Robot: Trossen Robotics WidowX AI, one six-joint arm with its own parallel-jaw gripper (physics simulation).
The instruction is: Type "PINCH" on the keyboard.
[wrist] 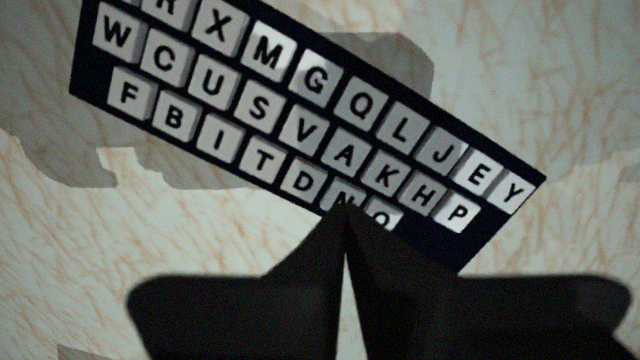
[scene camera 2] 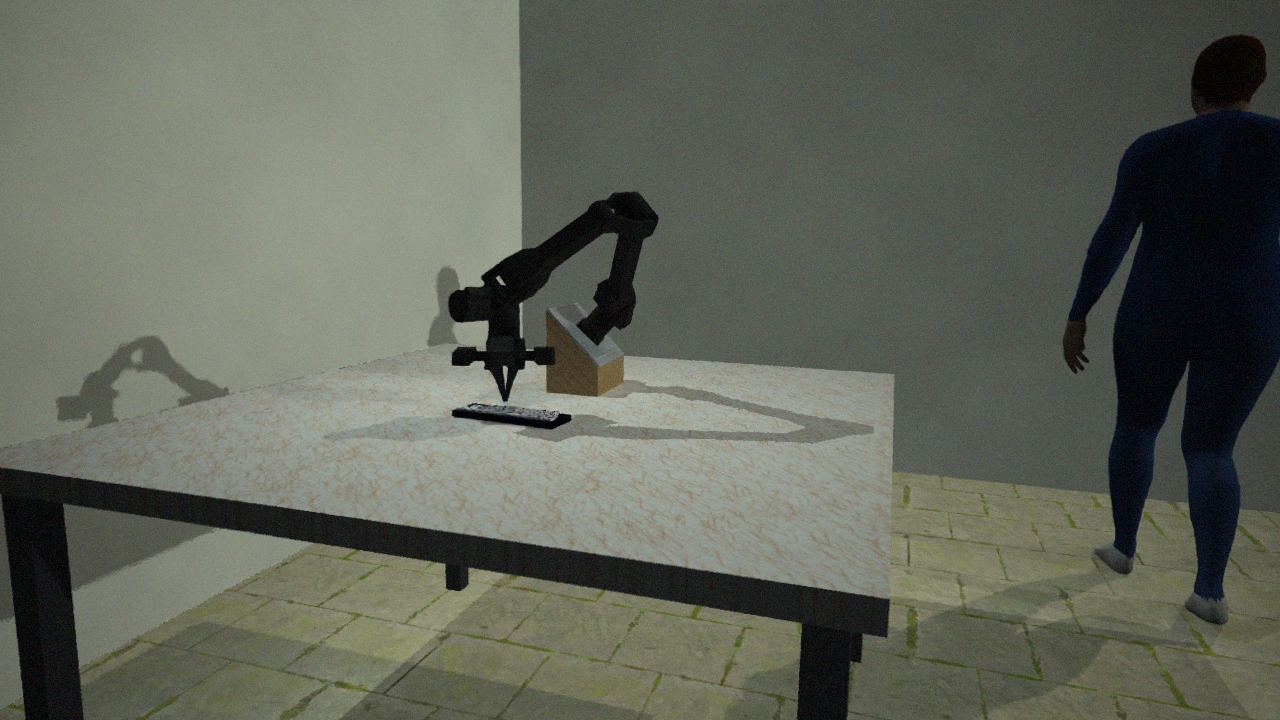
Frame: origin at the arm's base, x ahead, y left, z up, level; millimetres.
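Seen in the pictures: gripper, fingertip midpoint: [wrist: 343,213] [scene camera 2: 505,401]; arm's base, link origin: [scene camera 2: 590,332].
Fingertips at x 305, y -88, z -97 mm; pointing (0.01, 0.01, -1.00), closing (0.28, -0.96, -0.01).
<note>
Pixels of each thing's top centre, then the offset from my fingertips to it. Level surfaces: height alone.
- dark keyboard, top centre: [wrist: 314,137] [scene camera 2: 511,409] dx +26, dy +20, dz -9 mm
- N key, top centre: [wrist: 342,201] dx +1, dy +0, dz -9 mm
- partly covered O key, top centre: [wrist: 380,220] dx -4, dy -20, dz -9 mm
- P key, top centre: [wrist: 457,214] dx +9, dy -54, dz -9 mm
- H key, top centre: [wrist: 423,195] dx +14, dy -34, dz -9 mm
- I key, top centre: [wrist: 218,139] dx +14, dy +60, dz -9 mm
- C key, top centre: [wrist: 164,58] dx +41, dy +85, dz -9 mm
- table, surface height: dz -27 mm
A dark keyboard [scene camera 2: 511,414] [wrist: 435,245] with light keys lies flat on the table, slanted in the wrist view. My gripper [scene camera 2: 506,399] [wrist: 343,213] is shut and empty, pointing down just above the keyboard. In the wrist view its tips overlap the lower part of the N key [wrist: 341,196] and stand left of the partly covered O key [wrist: 384,214]. The P key [wrist: 457,214], the H key [wrist: 423,196], the I key [wrist: 220,140] and the C key [wrist: 165,59] show uncovered. Whether the tips touch the N key cannot be told.
The table [scene camera 2: 716,501] has a pale, veined top and dark edges. The arm's wooden base block [scene camera 2: 572,362] stands behind the keyboard. A person in blue [scene camera 2: 1181,232] stands on the floor to the right of the table. Shadows of the arm fall on the table and the left wall.
</note>
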